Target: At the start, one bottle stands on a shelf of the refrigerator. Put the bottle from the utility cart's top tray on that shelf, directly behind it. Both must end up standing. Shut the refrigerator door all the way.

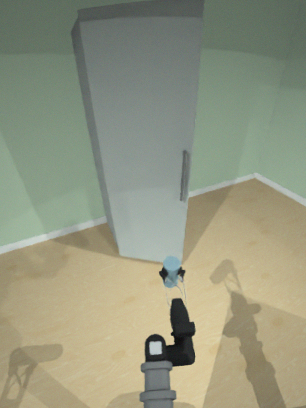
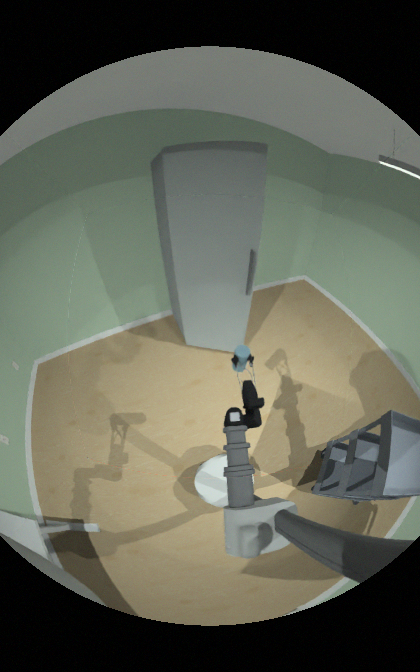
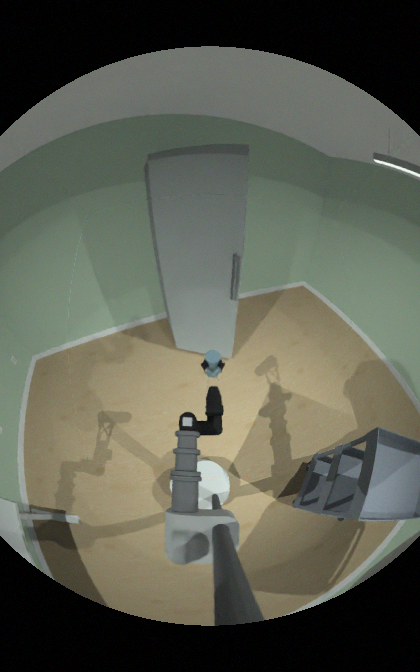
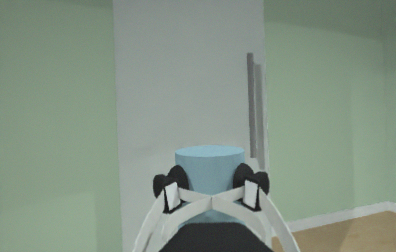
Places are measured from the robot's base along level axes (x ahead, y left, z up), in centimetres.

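Pixels of known places: gripper, fingertip midpoint: (image 1: pixel 171 268) (image 2: pixel 241 354) (image 3: pixel 212 360) (image 4: pixel 210 180); robot's base, link origin: (image 2: pixel 222 479) (image 3: pixel 200 484).
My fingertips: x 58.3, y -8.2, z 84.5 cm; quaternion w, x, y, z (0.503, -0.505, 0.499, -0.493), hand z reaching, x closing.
Note:
For each thing: its top centre in the pictures, then the offset to it from my fingertips. "pt": a spot on its surface instead.
- light blue bottle, top centre: (image 4: pixel 208 147) (image 1: pixel 171 261) (image 3: pixel 212 354) (image 2: pixel 242 349) dx +0.7, dy +0.0, dz +3.2 cm
- vertical handle, surface spot: (image 4: pixel 251 105) (image 1: pixel 182 178) pt dx +56.1, dy -13.5, dz +11.1 cm
- grey utility cart, surface spot: (image 3: pixel 369 472) (image 2: pixel 387 451) pt dx -64.5, dy -68.5, dz -2.5 cm
A light blue bottle (image 1: pixel 172 262) (image 2: pixel 242 351) (image 3: pixel 212 357) (image 4: pixel 210 163) is upright between the two black fingertips of my gripper (image 1: pixel 172 273) (image 2: pixel 242 360) (image 3: pixel 213 366) (image 4: pixel 210 180), which is shut on it. The bottle is in the air in front of the refrigerator. The tall grey refrigerator (image 1: pixel 140 125) (image 2: pixel 212 240) (image 3: pixel 197 240) (image 4: pixel 180 80) shows its door front, with a vertical handle (image 1: pixel 184 176) (image 2: pixel 251 272) (image 3: pixel 235 276) (image 4: pixel 251 105) near the right edge. Its shelves and the bottle inside are hidden. I cannot tell whether the door is fully shut.
The grey utility cart (image 2: pixel 387 450) (image 3: pixel 369 472) stands at the right, partly cut off. A white piece of furniture (image 2: pixel 20 530) (image 3: pixel 9 517) with a projecting foot shows at the lower left. Green walls stand behind and beside the refrigerator. My round white base is under the arm.

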